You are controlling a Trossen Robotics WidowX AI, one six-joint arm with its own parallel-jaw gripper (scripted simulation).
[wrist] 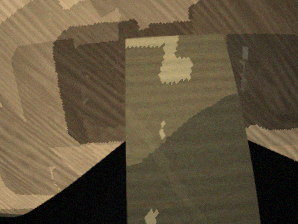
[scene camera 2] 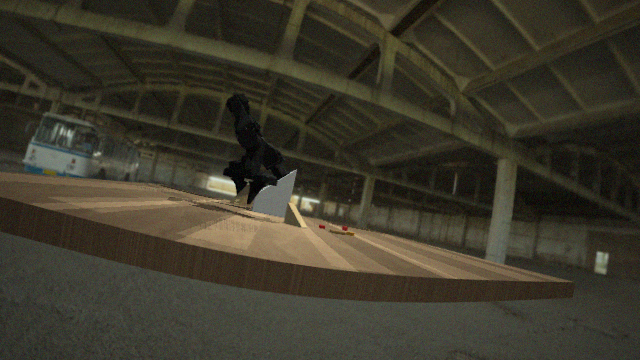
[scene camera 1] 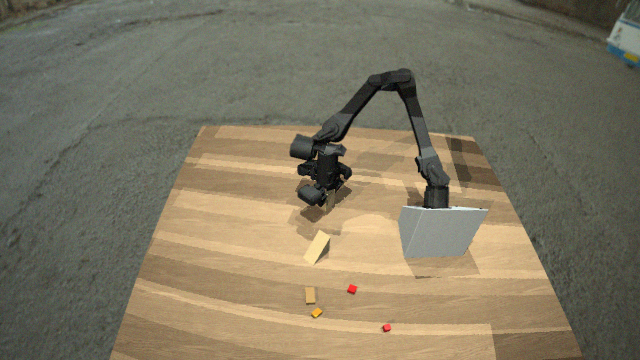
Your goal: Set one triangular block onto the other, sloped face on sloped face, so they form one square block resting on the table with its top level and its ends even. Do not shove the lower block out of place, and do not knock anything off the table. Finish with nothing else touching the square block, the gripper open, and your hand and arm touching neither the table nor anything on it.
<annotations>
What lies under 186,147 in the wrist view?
A tan triangular block.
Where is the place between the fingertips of my gripper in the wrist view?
179,147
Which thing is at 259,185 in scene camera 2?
My gripper.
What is my gripper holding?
A tan triangular block.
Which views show my gripper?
The wrist view, scene camera 2 and scene camera 1: all of them.
</annotations>
